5 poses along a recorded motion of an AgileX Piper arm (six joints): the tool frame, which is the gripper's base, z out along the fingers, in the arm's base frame.
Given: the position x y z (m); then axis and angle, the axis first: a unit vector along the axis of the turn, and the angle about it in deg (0 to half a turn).
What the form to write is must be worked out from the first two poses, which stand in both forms.
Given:
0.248, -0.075, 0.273, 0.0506, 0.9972, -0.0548, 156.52
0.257, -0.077, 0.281, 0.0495, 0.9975, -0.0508, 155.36
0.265, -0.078, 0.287, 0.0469, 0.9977, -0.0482, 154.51
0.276, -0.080, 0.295, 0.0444, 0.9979, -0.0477, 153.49
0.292, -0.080, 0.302, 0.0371, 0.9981, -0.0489, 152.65
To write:
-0.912, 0.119, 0.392, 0.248; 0.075, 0.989, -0.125, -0.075; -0.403, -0.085, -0.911, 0.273; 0, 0, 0, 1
-0.904, 0.115, 0.411, 0.257; 0.073, 0.990, -0.117, -0.077; -0.421, -0.076, -0.904, 0.281; 0, 0, 0, 1
-0.898, 0.110, 0.425, 0.265; 0.068, 0.991, -0.112, -0.078; -0.434, -0.071, -0.898, 0.287; 0, 0, 0, 1
-0.891, 0.105, 0.441, 0.276; 0.063, 0.992, -0.110, -0.080; -0.449, -0.070, -0.891, 0.295; 0, 0, 0, 1
-0.886, 0.092, 0.455, 0.292; 0.047, 0.993, -0.109, -0.080; -0.462, -0.075, -0.884, 0.302; 0, 0, 0, 1

